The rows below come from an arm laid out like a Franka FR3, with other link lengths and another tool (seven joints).
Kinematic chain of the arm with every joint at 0, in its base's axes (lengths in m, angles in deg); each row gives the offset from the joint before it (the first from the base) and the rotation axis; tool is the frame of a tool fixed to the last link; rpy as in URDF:
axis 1: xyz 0 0 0.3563 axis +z
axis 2: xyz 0 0 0 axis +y
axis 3: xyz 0 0 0.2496 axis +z
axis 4: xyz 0.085 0 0 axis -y
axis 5: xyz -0.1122 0 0.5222 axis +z
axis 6: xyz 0 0 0 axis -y
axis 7: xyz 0.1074 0 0 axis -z
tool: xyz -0.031 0.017 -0.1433 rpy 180 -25.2 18.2
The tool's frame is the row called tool.
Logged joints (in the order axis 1, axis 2, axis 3, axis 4, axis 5, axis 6, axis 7), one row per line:
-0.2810 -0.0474 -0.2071 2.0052 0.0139 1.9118 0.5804
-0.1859 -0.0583 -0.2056 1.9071 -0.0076 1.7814 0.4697
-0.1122 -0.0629 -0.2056 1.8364 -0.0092 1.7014 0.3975
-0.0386 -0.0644 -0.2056 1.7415 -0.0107 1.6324 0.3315
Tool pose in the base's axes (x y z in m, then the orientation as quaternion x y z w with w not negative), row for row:
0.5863 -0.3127 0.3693 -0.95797 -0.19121 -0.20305 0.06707
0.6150 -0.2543 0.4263 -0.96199 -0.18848 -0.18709 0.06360
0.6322 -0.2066 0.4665 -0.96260 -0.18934 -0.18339 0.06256
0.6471 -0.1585 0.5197 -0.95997 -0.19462 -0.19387 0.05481
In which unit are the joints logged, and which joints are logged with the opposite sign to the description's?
The joints are logged in radians. Opposite sign: axis 4, axis 7.
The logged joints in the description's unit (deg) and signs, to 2 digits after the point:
-16.10 -2.72 -11.87 -114.89 0.80 109.54 -33.25
-10.65 -3.34 -11.78 -109.27 -0.44 102.07 -26.91
-6.43 -3.60 -11.78 -105.22 -0.53 97.48 -22.78
-2.21 -3.69 -11.78 -99.78 -0.61 93.53 -18.99

